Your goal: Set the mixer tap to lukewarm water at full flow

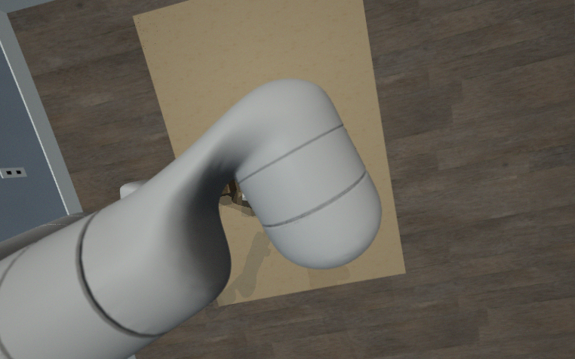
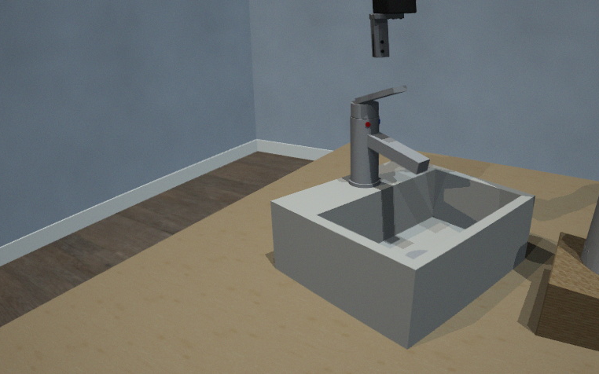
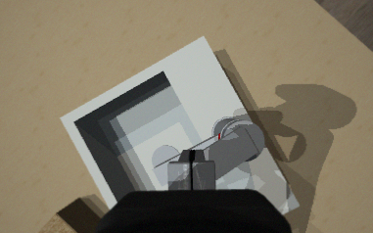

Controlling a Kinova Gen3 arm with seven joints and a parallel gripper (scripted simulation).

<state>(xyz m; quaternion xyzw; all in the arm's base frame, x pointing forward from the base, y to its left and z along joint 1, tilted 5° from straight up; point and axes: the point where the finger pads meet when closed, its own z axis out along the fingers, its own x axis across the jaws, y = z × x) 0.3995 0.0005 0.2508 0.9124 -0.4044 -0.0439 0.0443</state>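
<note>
My gripper is now 10 mm short of the flat lever, 20 mm to the left of it and 80 mm above it. Also, from my hand: grey square sink (70 mm behind, 10 mm to the left, 320 mm below); grey mixer tap (30 mm ahead, 30 mm to the right, 130 mm below).
</note>
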